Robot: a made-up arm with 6 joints.
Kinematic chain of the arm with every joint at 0, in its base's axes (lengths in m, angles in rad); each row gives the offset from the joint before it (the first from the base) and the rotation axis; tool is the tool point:
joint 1: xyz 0 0 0.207 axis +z
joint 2: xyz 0 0 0 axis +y
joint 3: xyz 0 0 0.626 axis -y
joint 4: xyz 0 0 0 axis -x
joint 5: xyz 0.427 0 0 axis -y
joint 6: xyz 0 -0.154 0 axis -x
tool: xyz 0 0 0
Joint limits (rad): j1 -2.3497..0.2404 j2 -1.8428..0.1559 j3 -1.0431..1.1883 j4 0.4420..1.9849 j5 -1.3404..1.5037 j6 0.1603..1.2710
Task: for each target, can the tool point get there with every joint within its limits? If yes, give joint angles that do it. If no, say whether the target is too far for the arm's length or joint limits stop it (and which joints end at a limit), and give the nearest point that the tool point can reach.
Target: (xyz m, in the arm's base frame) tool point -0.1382 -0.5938 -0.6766
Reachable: no: joint limits stop it (at a limit: joint 1, joint 2, joint 3) | nearest point -0.9877 -0.3416 -0.0333 | short by 1.095 m
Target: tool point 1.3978 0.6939 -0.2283
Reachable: no: too far | nearest point 0.7768 0.6987 -0.0542 | short by 0.645 m
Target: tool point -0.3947 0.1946 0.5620
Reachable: yes | joints -0.4059 -1.6658 -0.8549 1.7205 -0.6482 0.8972
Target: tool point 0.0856 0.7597 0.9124
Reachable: yes | joints -1.8111 -1.0323 0.7881 0.8835 0.6443 0.9848
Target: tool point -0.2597 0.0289 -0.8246
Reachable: no: joint limits stop it (at a limit: joint 2, joint 3) | nearest point -1.0380 0.1155 -0.0672 | short by 1.089 m
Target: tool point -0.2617 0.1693 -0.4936
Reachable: no: joint limits stop it (at a limit: joint 2, joint 3) | nearest point -0.8769 0.5673 -0.0672 | short by 0.848 m
